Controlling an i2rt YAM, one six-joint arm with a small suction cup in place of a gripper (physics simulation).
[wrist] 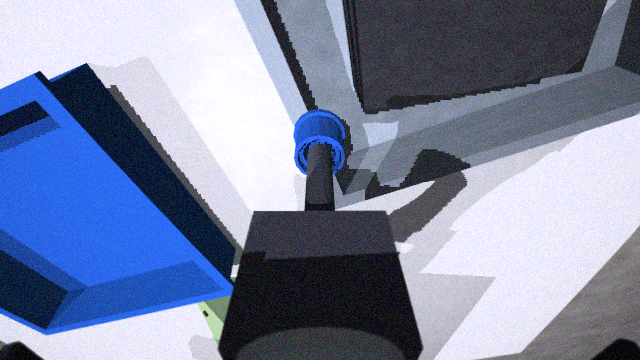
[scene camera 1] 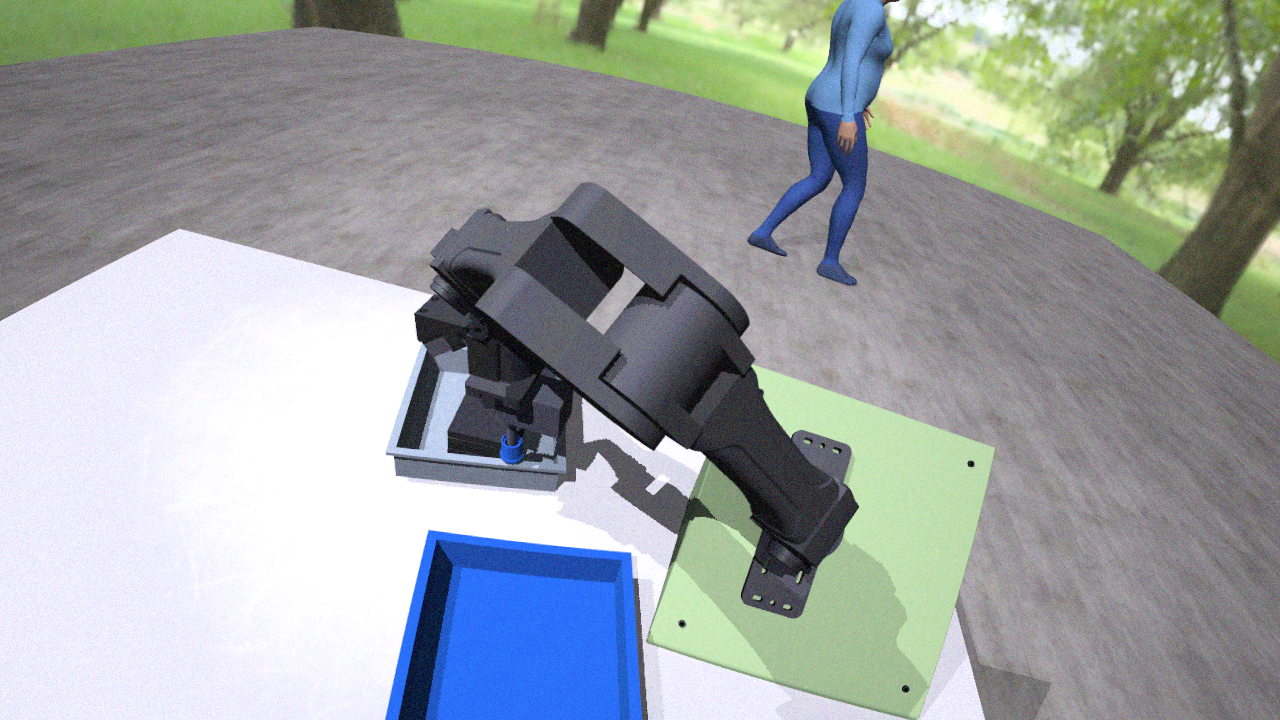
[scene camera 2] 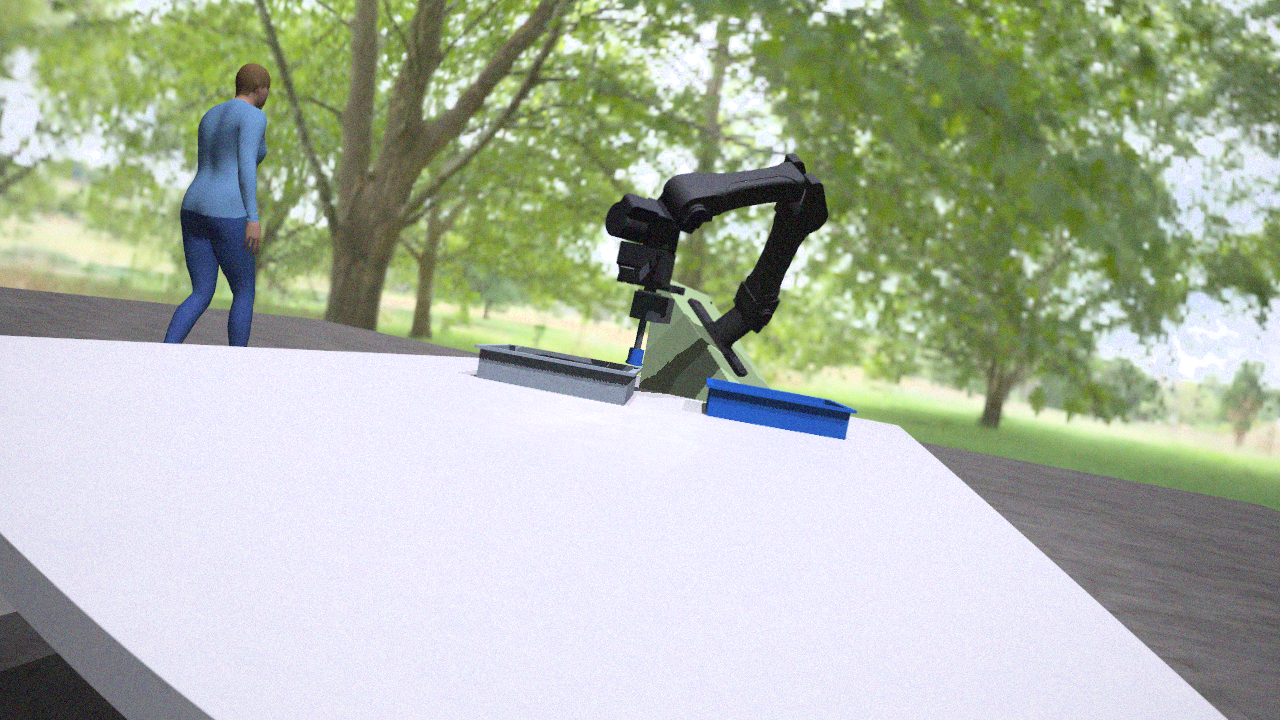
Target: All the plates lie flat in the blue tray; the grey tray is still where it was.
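Pixels of known places: hand at its tool point: (wrist: 319,133) (scene camera 1: 512,454) (scene camera 2: 633,364); arm's base at its link origin: (scene camera 1: 796,523) (scene camera 2: 716,338).
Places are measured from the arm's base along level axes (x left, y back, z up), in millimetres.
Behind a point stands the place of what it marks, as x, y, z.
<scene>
Dark flat plates (scene camera 1: 470,419) {-71, -424, -86} (wrist: 470,45) {-108, -388, -86} lie stacked in the grey tray (scene camera 1: 474,471) {-5, -383, -105} (scene camera 2: 554,375) {-69, -519, -104} (wrist: 530,114) {-179, -339, -102}; their number cannot be told. The arm hides part of the stack in scene camera 1. The blue tray (scene camera 1: 537,635) {161, -226, -127} (scene camera 2: 778,412) {231, -331, -105} (wrist: 115,200) {152, -246, -127} shows a bare floor where it is in view. My gripper (scene camera 1: 512,449) (scene camera 2: 634,356) (wrist: 320,127), a small blue suction cup, is open and carries nothing. It hangs near the grey tray's corner closest to the blue tray and the arm base, at about rim height, beside the stack.
The black arm (scene camera 1: 680,358) {204, -169, 285} (scene camera 2: 733,188) {101, -356, 241} reaches over the grey tray from a green sloped base (scene camera 1: 895,501) {-40, 104, 40} (scene camera 2: 673,353) {-47, -114, -47}. The trays stand apart on a white table (scene camera 1: 268,537) {190, -556, -130} (scene camera 2: 537,537) {275, -1075, -130}. A person in blue (scene camera 1: 841,116) (scene camera 2: 223,179) is beyond the table.
</scene>
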